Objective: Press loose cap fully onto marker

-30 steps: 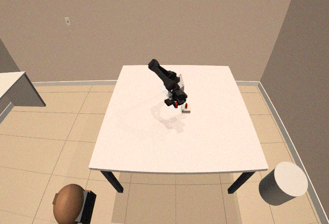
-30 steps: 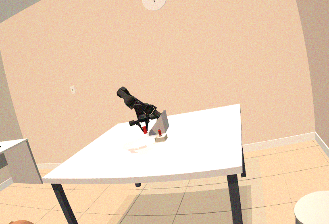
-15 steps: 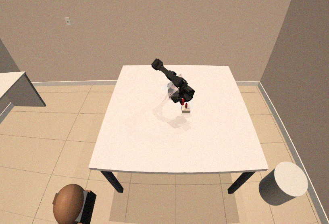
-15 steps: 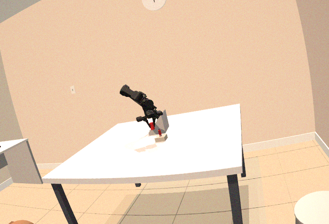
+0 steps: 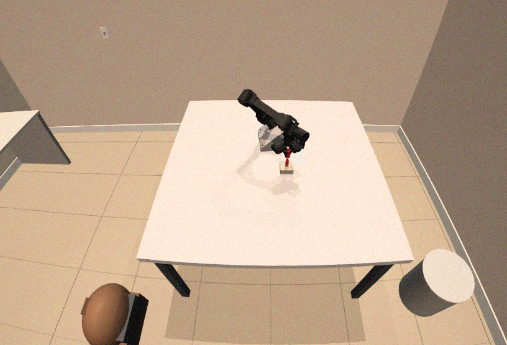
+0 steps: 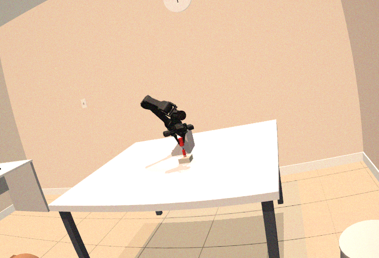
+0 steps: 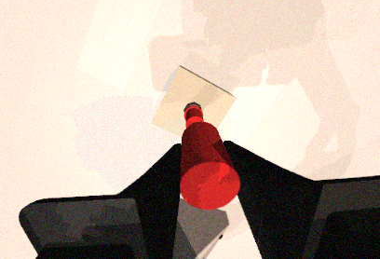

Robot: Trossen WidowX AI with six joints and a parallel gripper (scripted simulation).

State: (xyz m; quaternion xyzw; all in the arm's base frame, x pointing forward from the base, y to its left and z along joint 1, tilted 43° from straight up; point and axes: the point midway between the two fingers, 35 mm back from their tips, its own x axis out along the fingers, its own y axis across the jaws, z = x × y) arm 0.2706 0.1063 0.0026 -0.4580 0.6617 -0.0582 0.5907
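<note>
The holder block is 100 mm below my gripper tip. The rest, counted from my gripper tip: red cap (10 mm above).
</note>
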